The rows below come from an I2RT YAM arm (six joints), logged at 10 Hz.
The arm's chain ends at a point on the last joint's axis. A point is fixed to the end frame.
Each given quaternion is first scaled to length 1.
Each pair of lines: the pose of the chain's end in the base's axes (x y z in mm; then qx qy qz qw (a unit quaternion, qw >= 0)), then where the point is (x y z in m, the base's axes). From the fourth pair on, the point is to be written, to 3 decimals.
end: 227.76 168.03 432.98 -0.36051 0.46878 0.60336 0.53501
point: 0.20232 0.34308 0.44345
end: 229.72 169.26 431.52 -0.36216 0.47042 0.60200 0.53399
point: 0.20426 0.34436 0.44098
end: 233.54 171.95 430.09 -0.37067 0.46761 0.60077 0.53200
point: 0.20603 0.34683 0.43777
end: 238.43 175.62 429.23 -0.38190 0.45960 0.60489 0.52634
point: 0.206 0.350 0.436
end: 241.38 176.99 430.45 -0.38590 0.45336 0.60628 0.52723
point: 0.207 0.351 0.438
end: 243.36 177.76 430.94 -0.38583 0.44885 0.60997 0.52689
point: 0.208 0.351 0.440
